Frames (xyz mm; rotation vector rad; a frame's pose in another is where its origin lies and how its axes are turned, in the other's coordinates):
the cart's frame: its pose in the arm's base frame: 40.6 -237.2 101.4 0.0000 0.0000 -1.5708
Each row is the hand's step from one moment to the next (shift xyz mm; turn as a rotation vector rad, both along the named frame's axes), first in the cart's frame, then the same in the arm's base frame.
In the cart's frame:
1: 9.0 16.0 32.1 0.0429 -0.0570 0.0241
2: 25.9 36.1 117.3 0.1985 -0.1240 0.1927
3: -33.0 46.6 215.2 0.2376 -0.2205 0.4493
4: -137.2 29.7 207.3 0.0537 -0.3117 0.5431
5: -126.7 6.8 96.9 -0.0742 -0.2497 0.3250
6: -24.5 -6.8 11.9 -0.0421 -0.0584 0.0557
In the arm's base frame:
1: 16.0 -9.0 32.1 -0.0570 -0.0429 0.0241
2: 36.1 -25.9 117.3 -0.1240 -0.1985 0.1927
3: 46.6 33.0 215.2 -0.2205 -0.2376 0.4493
4: 29.7 137.2 207.3 -0.3117 -0.0537 0.5431
5: 6.8 126.7 96.9 -0.2497 0.0742 0.3250
6: -6.8 24.5 11.9 -0.0584 0.0421 0.0557

